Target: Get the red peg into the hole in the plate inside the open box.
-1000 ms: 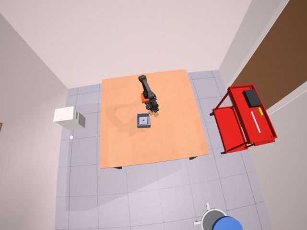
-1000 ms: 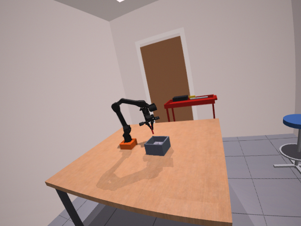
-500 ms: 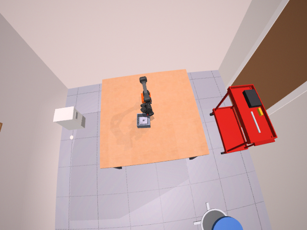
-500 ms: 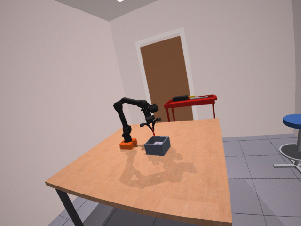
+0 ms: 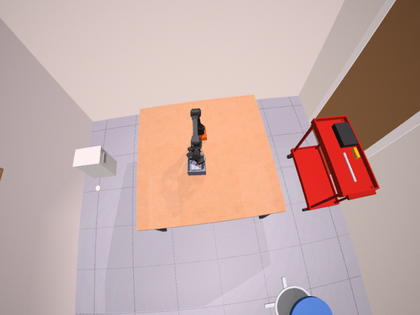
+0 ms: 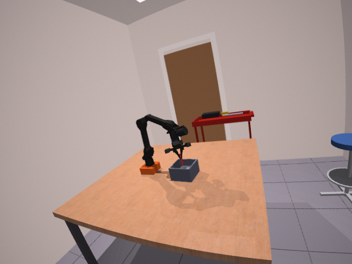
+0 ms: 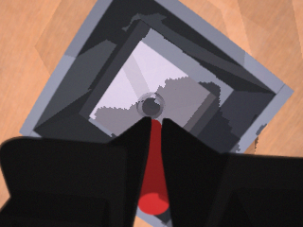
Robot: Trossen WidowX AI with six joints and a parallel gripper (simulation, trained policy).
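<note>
My gripper tip is now 2 cm to the right of the red peg and 1 cm past it. Also, from my gripper tip: grey box: 10 cm below, 1 cm ahead; plate: 9 cm below, 1 cm ahead.
</note>
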